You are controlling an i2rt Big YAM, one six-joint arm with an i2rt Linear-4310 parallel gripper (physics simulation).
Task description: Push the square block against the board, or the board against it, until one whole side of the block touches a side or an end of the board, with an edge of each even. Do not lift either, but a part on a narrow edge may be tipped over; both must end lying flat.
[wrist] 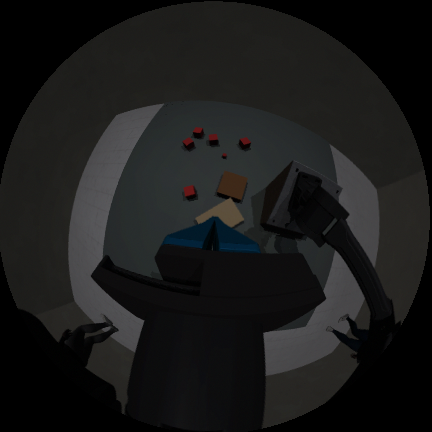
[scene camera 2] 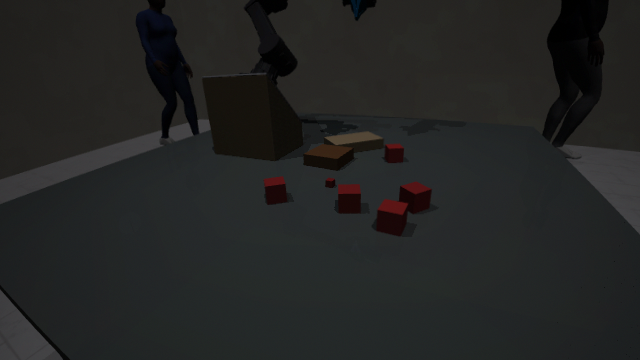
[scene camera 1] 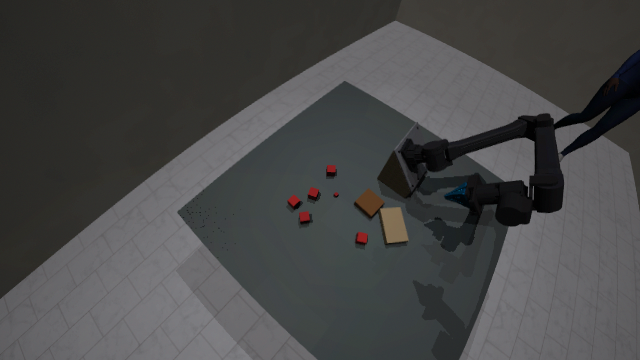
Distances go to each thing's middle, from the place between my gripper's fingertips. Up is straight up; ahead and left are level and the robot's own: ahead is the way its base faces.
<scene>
Right now the square brown block (scene camera 2: 331, 157) is 3 cm behind my hand, 18 cm to the right of it and 36 cm below it. Also, from my hand: tan board (scene camera 1: 393, 227) 4 cm to the right, 36 cm below.
</scene>
